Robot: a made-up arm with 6 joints.
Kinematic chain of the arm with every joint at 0, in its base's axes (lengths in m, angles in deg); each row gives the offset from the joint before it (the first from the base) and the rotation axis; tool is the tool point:
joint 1: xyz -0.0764 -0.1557 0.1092 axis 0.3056 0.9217 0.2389
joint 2: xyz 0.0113 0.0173 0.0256 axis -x
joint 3: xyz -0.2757 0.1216 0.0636 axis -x
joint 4: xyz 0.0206 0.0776 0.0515 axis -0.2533 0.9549 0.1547
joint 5: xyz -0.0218 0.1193 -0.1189 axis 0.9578 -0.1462 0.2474
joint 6: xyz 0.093 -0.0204 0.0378 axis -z
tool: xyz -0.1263 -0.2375 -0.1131
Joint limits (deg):
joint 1: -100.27..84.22
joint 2: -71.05..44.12
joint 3: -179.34..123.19
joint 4: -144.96..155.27
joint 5: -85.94..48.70
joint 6: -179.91..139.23
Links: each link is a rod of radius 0.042 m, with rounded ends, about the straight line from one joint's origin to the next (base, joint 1, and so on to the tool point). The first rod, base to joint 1, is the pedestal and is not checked.
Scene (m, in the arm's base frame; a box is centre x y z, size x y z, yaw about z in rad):
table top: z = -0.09
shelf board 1: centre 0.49 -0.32 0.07 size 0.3 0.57 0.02 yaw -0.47
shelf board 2: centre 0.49 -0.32 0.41 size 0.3 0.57 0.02 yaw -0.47
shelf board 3: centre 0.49 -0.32 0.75 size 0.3 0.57 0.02 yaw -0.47
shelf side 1: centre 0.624 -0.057 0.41 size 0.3 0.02 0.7 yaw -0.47
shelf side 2: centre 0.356 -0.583 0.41 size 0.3 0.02 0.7 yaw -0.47
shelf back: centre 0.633 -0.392 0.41 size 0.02 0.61 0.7 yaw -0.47
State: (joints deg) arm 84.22 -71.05 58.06 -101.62 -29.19 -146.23
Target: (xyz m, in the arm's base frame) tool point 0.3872 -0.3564 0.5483
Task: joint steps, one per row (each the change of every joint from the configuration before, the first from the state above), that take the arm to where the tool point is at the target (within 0.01 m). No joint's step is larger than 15 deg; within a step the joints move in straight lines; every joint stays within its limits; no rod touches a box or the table.
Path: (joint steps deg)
1: -9.42 0.37 1.56 14.07 -8.88 2.28
2: -9.42 0.38 1.55 14.08 -8.89 2.29
3: -9.42 0.37 1.56 14.07 -8.88 2.28
4: -5.62 1.55 -0.53 -12.09 5.27 3.14
5: -5.62 1.55 -0.53 -12.10 5.26 3.13
6: -5.62 1.55 -0.53 -12.09 5.27 3.13
7: 12.73 -2.49 -1.38 -12.46 9.76 -8.60
8: 12.72 -2.49 -1.38 -12.46 9.76 -8.60

